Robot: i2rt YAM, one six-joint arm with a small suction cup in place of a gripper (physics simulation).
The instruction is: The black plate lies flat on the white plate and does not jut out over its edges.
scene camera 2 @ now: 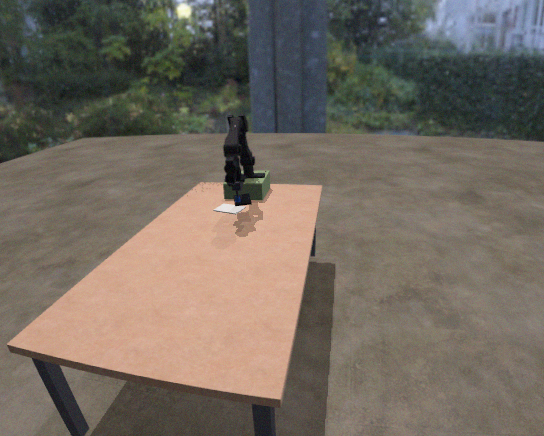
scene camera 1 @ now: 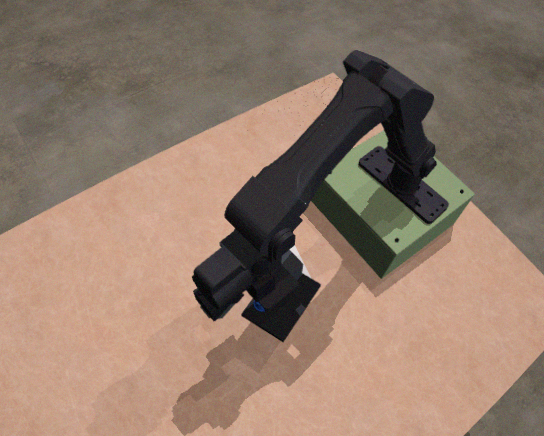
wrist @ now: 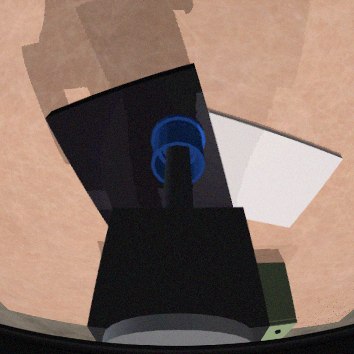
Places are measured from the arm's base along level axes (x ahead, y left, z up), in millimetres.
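Pixels of known places: end effector, tool point: (scene camera 2: 238,203) (wrist: 177,130); arm's base, origin of the base link: (scene camera 2: 249,176) (scene camera 1: 402,184).
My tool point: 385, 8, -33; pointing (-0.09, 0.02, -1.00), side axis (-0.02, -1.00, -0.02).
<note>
For each thing: its top centre in the pictures, then the offset to it from my tool point, as dx, dy, dz. Level surfaces: height alone.
- black plate, middle of its top: (wrist: 151,192) (scene camera 1: 282,297) (scene camera 2: 242,197) -31, +16, +19
- white plate, middle of its top: (wrist: 258,180) (scene camera 2: 229,208) -104, -77, -71
- wooden table, its level: dz -77
The black plate (scene camera 1: 288,309) (wrist: 116,133) is a flat dark square that hangs on my blue suction cup (wrist: 178,140) (scene camera 1: 258,307), held in the air above the table. The white plate (wrist: 281,182) (scene camera 2: 229,208) lies flat on the table; in the wrist view it shows to the right of the black plate, partly covered by it. The black plate overlaps the white one only in part and is turned relative to it.
The green base block (scene camera 1: 396,212) (scene camera 2: 254,187) (wrist: 279,291) with the arm's mount stands at the table's far end, close to the plates. The wooden table (scene camera 1: 140,259) (scene camera 2: 197,294) stretches long toward the near side.
</note>
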